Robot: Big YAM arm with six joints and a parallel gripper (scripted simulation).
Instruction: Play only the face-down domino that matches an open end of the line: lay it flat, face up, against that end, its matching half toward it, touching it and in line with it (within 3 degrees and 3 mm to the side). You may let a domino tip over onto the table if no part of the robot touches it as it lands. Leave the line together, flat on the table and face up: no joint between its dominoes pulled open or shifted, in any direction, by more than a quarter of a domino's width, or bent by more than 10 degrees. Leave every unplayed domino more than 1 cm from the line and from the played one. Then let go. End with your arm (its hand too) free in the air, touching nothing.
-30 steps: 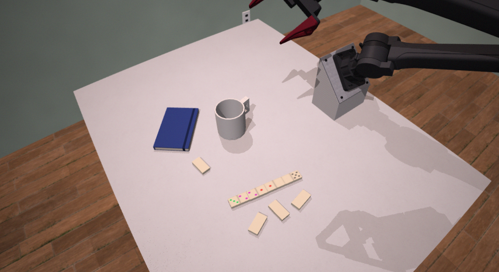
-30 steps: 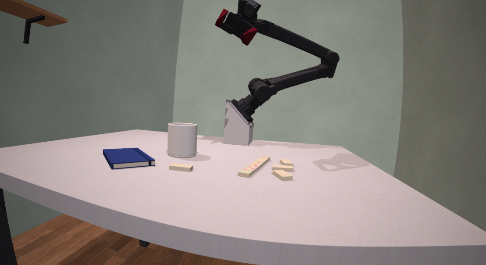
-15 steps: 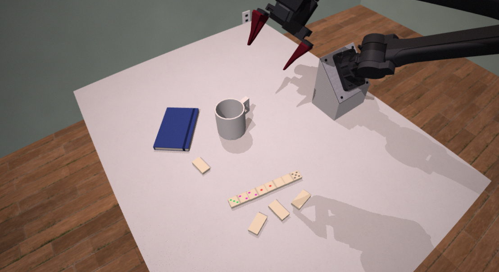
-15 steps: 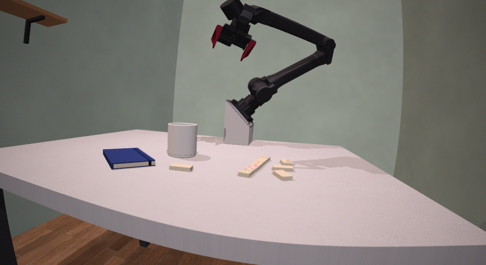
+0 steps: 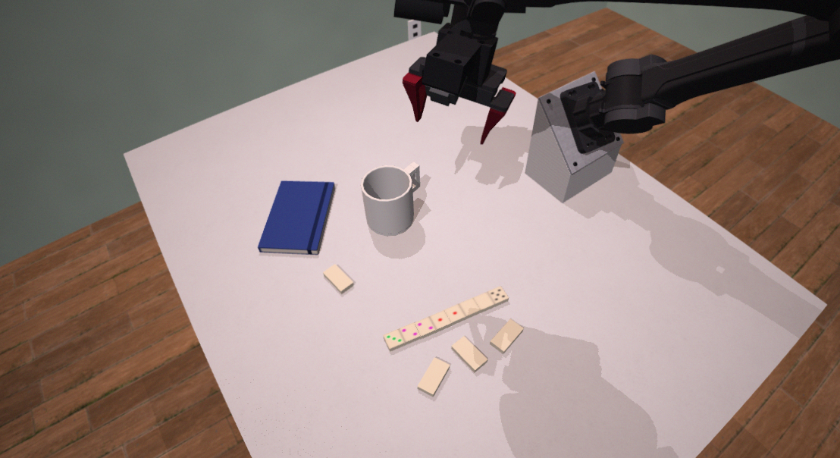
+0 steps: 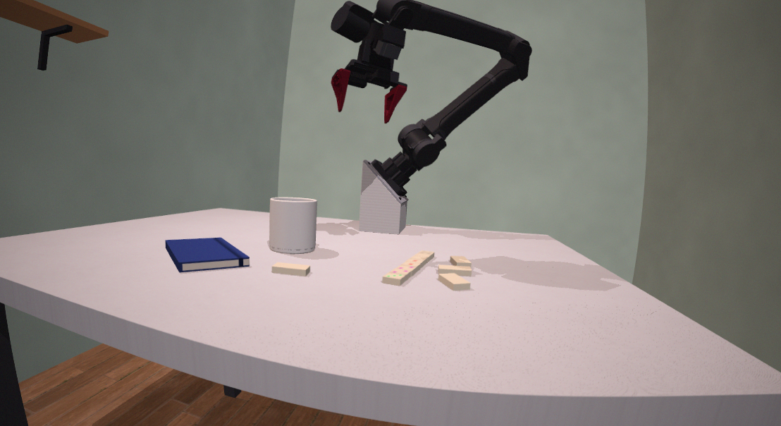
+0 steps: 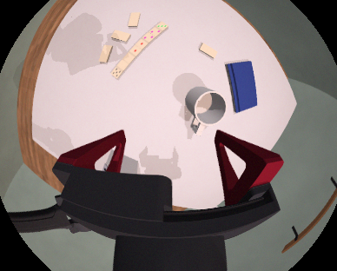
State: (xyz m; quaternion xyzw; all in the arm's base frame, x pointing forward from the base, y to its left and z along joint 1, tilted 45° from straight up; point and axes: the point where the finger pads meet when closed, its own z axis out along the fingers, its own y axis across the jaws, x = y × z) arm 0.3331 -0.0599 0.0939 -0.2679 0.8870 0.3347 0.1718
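Right now my hand is 270 mm above the domino, 200 mm to the right of it and 20 mm short of it. Round my hand: white mug 230 mm below, 110 mm to the right, 50 mm ahead; blue notebook 260 mm below, 210 mm to the right, 200 mm ahead.
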